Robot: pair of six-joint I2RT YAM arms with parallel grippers.
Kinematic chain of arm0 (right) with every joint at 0, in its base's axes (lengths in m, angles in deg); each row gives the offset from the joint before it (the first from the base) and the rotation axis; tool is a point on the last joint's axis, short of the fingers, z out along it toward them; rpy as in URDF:
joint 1: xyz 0 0 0.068 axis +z
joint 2: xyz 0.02 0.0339 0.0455 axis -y
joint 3: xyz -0.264 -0.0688 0 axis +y
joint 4: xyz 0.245 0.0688 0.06 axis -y
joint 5: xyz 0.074 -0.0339 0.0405 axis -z
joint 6: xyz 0.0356 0 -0.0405 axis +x
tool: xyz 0 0 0 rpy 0 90 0
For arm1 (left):
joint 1: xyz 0 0 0.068 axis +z
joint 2: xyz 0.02 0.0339 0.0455 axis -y
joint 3: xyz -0.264 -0.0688 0 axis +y
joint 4: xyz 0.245 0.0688 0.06 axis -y
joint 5: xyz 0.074 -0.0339 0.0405 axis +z
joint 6: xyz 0.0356 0 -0.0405 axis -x
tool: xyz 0 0 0 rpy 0 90 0
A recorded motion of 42 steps. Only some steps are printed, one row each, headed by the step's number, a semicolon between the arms.
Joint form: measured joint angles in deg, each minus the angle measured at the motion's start. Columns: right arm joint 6, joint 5, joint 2, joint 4, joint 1, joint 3; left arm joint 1, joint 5, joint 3, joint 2, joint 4, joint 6.
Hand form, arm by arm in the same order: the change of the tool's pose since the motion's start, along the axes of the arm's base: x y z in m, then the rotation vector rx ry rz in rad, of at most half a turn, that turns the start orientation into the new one. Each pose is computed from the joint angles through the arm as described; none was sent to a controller.
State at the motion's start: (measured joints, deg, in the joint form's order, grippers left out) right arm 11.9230 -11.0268 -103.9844 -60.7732 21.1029 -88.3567; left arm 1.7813 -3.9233 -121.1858 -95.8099 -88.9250 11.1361
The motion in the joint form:
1: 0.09 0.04 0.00 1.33 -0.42 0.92; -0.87 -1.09 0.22 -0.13 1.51 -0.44
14: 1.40 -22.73 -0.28 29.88 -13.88 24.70; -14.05 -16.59 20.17 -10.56 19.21 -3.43
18: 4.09 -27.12 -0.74 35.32 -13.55 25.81; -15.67 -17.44 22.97 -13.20 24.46 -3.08
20: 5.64 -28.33 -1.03 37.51 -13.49 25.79; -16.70 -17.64 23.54 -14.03 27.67 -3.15
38: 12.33 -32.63 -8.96 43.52 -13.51 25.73; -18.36 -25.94 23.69 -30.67 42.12 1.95
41: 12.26 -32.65 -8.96 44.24 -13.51 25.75; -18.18 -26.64 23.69 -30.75 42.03 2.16
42: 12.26 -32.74 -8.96 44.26 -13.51 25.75; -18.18 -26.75 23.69 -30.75 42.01 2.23
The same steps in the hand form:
1: 0.0016 -0.0023 -0.0039 0.0022 -0.0065 -0.0090; 0.0036 -0.0050 -0.0002 -0.0130 -0.0212 -0.0306
14: 0.0029 -0.0738 -0.0984 0.3944 0.0221 -0.1513; 0.0694 -0.0978 -0.1373 -0.2336 0.2102 -0.4006
18: 0.0070 -0.0690 -0.1011 0.4859 0.0000 -0.1480; 0.0797 -0.1117 -0.1648 -0.2468 0.2195 -0.4276
20: 0.0105 -0.0676 -0.1007 0.5166 -0.0127 -0.1549; 0.0846 -0.1202 -0.1712 -0.2488 0.1901 -0.4522
38: 0.0223 -0.0641 -0.1414 0.5942 0.1010 -0.2375; 0.1314 -0.1509 -0.2794 -0.4079 0.2764 -0.4407
41: 0.0234 -0.0640 -0.1410 0.5973 0.0890 -0.2326; 0.1316 -0.1499 -0.2798 -0.4207 0.2814 -0.4376
42: 0.0234 -0.0639 -0.1409 0.5987 0.0892 -0.2319; 0.1315 -0.1499 -0.2798 -0.4229 0.2824 -0.4370

